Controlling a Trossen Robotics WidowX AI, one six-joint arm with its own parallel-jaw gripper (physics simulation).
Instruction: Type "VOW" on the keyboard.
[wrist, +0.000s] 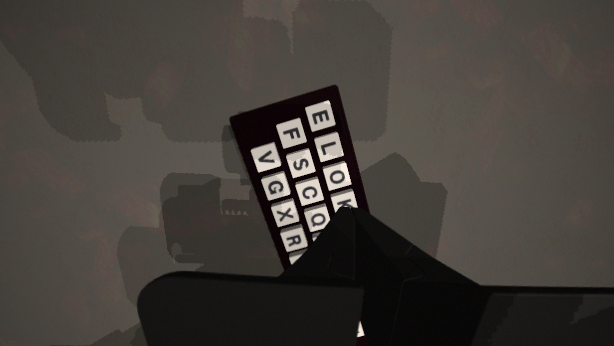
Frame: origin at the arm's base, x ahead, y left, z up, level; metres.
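Seen in the pictures: gripper, fingertip midpoint: (348, 217).
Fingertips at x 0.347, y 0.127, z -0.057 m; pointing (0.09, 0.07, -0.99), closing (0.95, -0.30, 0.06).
Observation:
A point is followed by its place in that frame.
A dark keyboard (260, 122) {x 0.316, y 0.168, z -0.113 m} with white lettered keys runs slanting down from the centre of the wrist view. The V key (266, 157) {x 0.314, y 0.149, z -0.108 m} is at its left edge, near the far end. The O key (337, 176) {x 0.349, y 0.128, z -0.108 m} is in the right-hand row, between the L key (328, 147) {x 0.348, y 0.146, z -0.108 m} and the K key (343, 200) {x 0.349, y 0.113, z -0.108 m}. The W key does not show legibly. My gripper (348, 217) {x 0.347, y 0.127, z -0.057 m} is shut and empty. Its tips show over the lower part of the K key, and whether they touch it I cannot tell. The gripper hides the near part of the keyboard.
The keyboard lies on a mottled grey-brown surface (510, 140) {x 0.464, y 0.116, z -0.125 m} with large overlapping shadows. The E key (320, 116) {x 0.348, y 0.163, z -0.108 m}, F key (291, 133) {x 0.331, y 0.158, z -0.108 m}, S key (301, 163) {x 0.332, y 0.141, z -0.108 m} and G key (275, 186) {x 0.314, y 0.132, z -0.108 m} are among the other visible keys.

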